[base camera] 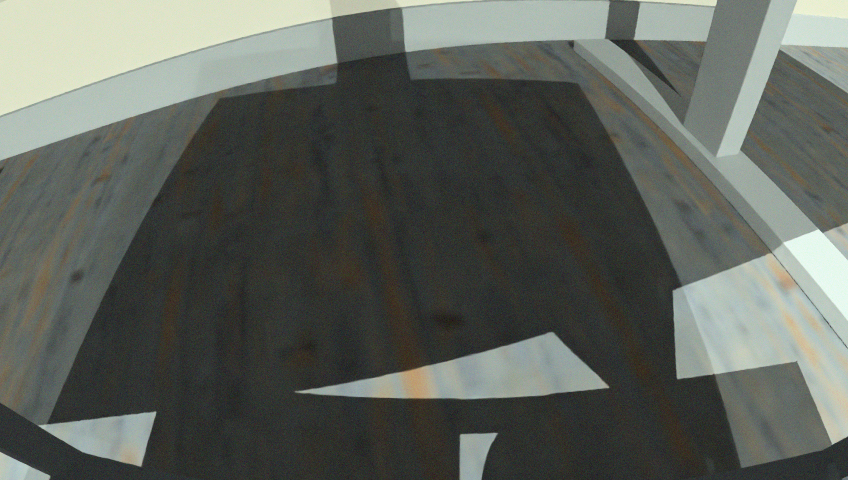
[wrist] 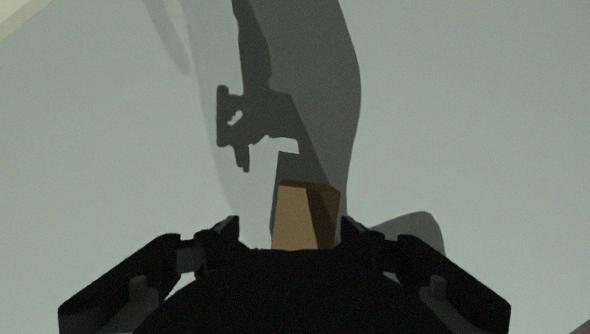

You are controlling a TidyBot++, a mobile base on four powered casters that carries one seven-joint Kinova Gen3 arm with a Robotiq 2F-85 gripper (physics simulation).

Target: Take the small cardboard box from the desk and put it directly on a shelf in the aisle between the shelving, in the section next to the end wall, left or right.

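Places are measured from the arm's base along level axes (x ahead, y left, z up), in centimetres.
Pixels of known places: gripper, fingertip midpoint: [wrist: 290, 227].
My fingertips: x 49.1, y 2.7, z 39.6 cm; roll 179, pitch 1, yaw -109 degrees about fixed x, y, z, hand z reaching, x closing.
Behind a point stands the place of what it marks.
The small cardboard box [wrist: 296, 217] {x 49.0, y 2.1, z 37.4 cm} stands on the pale desk [wrist: 465, 125] {x 51.9, y -21.2, z 32.4 cm} in the wrist view. Its far end shows, and its near part is hidden behind the black gripper body. My gripper [wrist: 290, 227] {x 49.1, y 2.7, z 39.6 cm} is open, with one fingertip to each side of the box in the view. The box lies right of the middle between them, close to the right fingertip. Nothing is held. How high the fingers are above the desk is hard to tell. The box and the gripper do not show in the base camera view.
In the base camera view a grey post [base camera: 728, 83] {x 57.8, y -35.9, z -26.8 cm} rises from a pale floor beam [base camera: 767, 193] on the right. A cream wall [base camera: 148, 29] {x 80.5, y 51.0, z -24.3 cm} with a pale skirting [base camera: 238, 68] {x 82.8, y 36.3, z -36.2 cm} runs across the back. A large dark shadow lies on the wood-patterned floor [base camera: 357, 237] {x 44.0, y 9.3, z -39.6 cm}. Shadows of the arm cross the desk.
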